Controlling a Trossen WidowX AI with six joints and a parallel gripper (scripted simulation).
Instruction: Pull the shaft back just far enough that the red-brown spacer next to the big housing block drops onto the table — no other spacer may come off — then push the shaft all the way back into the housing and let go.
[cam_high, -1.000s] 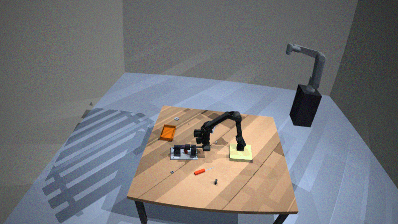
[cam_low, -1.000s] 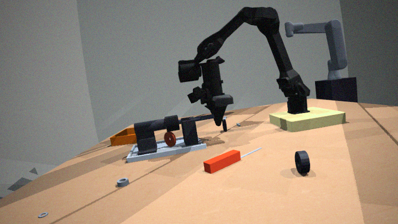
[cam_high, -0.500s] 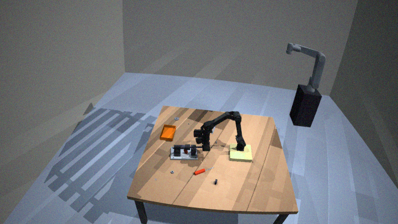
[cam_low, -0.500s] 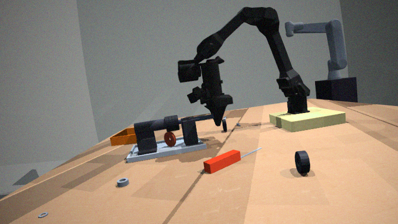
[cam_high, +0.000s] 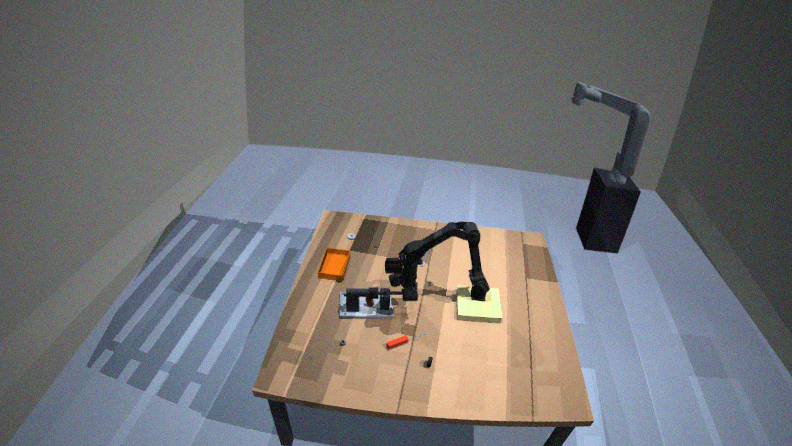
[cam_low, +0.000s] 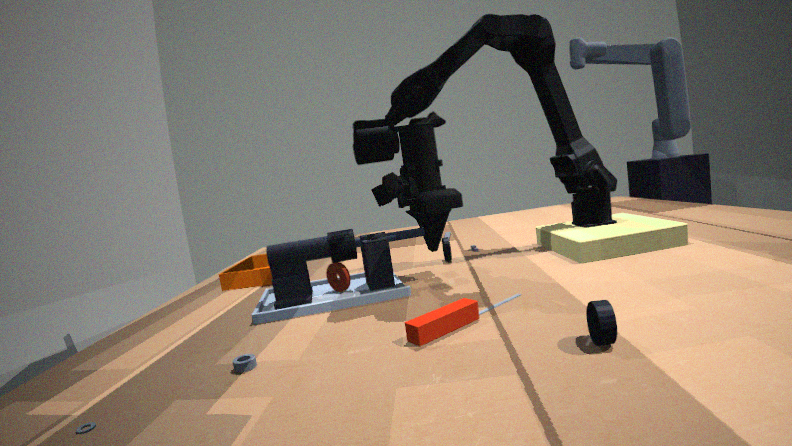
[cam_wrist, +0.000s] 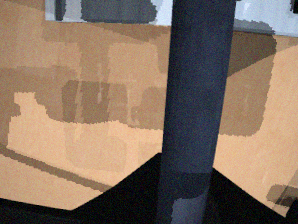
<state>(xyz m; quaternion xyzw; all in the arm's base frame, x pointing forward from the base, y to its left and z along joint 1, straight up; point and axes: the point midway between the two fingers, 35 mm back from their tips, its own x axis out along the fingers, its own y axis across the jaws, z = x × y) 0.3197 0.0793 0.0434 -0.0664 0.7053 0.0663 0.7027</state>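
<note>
My gripper tip is 80 mm short of the shaft, 30 mm below it and 10 mm to the right of it. The rest, counted from my gripper tip: orange tray: 370 mm ahead, 210 mm to the right, 40 mm below; red-brown spacer: 160 mm ahead, 30 mm to the left, 20 mm below; dark spacer: 150 mm ahead, 30 mm to the left, 30 mm above.
</note>
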